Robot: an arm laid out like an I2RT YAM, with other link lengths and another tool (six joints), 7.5 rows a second.
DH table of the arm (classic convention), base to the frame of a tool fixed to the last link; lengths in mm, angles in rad. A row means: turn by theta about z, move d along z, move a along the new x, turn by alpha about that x. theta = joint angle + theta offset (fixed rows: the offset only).
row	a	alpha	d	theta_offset
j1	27.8	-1.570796	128.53	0
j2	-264	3.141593	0	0
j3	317.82	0	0	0.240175
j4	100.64	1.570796	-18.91	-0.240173
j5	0	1.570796	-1.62	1.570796
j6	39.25	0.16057	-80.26	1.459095
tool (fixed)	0	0	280.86	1.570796
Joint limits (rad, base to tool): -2.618..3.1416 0..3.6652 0..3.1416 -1.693..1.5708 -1.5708..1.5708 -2.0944..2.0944
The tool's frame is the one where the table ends.
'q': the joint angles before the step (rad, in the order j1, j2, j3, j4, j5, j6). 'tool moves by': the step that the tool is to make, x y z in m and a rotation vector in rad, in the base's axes. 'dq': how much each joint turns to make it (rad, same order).
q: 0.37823 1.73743 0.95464 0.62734 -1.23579 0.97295
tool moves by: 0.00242 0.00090 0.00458 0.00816 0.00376 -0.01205
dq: 0.00000 0.00001 0.00001 0.02937 0.01067 0.03168
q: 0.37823 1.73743 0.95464 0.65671 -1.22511 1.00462
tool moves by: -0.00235 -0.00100 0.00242 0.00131 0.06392 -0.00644
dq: -0.00306 0.00000 0.00000 0.01031 0.00037 0.07362
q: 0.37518 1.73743 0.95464 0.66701 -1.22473 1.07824
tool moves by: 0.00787 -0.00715 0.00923 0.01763 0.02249 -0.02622
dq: -0.02174 0.00001 0.00003 0.05376 0.00229 0.07286
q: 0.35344 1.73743 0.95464 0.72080 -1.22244 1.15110
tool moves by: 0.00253 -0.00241 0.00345 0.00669 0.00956 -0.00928
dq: -0.00726 -0.00002 -0.00001 0.01983 0.00152 0.02822
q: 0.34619 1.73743 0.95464 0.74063 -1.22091 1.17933
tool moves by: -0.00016 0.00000 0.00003 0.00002 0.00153 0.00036
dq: 0.00001 0.00001 0.00002 -0.00002 -0.00038 0.00153
